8 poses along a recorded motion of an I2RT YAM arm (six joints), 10 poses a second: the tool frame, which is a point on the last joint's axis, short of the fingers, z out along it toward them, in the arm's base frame.
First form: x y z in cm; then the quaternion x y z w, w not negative.
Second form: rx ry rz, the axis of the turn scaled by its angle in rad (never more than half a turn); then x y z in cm. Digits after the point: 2 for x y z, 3 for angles.
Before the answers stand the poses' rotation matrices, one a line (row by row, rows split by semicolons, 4 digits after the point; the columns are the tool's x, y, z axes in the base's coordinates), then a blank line. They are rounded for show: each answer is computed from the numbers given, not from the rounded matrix.
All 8 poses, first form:
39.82 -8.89 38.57 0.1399 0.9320 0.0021 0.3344
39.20 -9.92 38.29 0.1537 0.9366 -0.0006 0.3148
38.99 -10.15 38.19 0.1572 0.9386 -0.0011 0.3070
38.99 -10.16 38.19 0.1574 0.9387 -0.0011 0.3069
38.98 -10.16 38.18 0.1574 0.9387 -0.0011 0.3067
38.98 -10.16 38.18 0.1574 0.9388 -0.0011 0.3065
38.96 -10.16 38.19 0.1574 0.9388 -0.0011 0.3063
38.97 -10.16 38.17 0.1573 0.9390 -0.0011 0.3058
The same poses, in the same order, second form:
-0.7372 0.2594 0.6239; 0.2622 0.9608 -0.0896; -0.6227 0.0975 -0.7763
-0.7545 0.2883 0.5895; 0.2875 0.9527 -0.0979; -0.5899 0.0957 -0.8018
-0.7621 0.2958 0.5760; 0.2944 0.9506 -0.0986; -0.5767 0.0945 -0.8115
-0.7621 0.2961 0.5758; 0.2948 0.9505 -0.0987; -0.5765 0.0945 -0.8116
-0.7623 0.2962 0.5755; 0.2948 0.9504 -0.0986; -0.5761 0.0945 -0.8119
-0.7626 0.2962 0.5751; 0.2948 0.9505 -0.0985; -0.5758 0.0944 -0.8121
-0.7628 0.2962 0.5748; 0.2949 0.9504 -0.0985; -0.5755 0.0944 -0.8123
-0.7635 0.2961 0.5740; 0.2947 0.9505 -0.0983; -0.5747 0.0941 -0.8130

0.365 2.432 0.005 39.82 -8.89 38.57
0.405 2.468 -0.002 39.20 -9.92 38.29
0.416 2.483 -0.003 38.99 -10.15 38.19
0.416 2.483 -0.003 38.99 -10.16 38.19
0.416 2.483 -0.003 38.98 -10.16 38.18
0.416 2.484 -0.003 38.98 -10.16 38.18
0.417 2.484 -0.003 38.96 -10.16 38.19
0.416 2.485 -0.003 38.97 -10.16 38.17

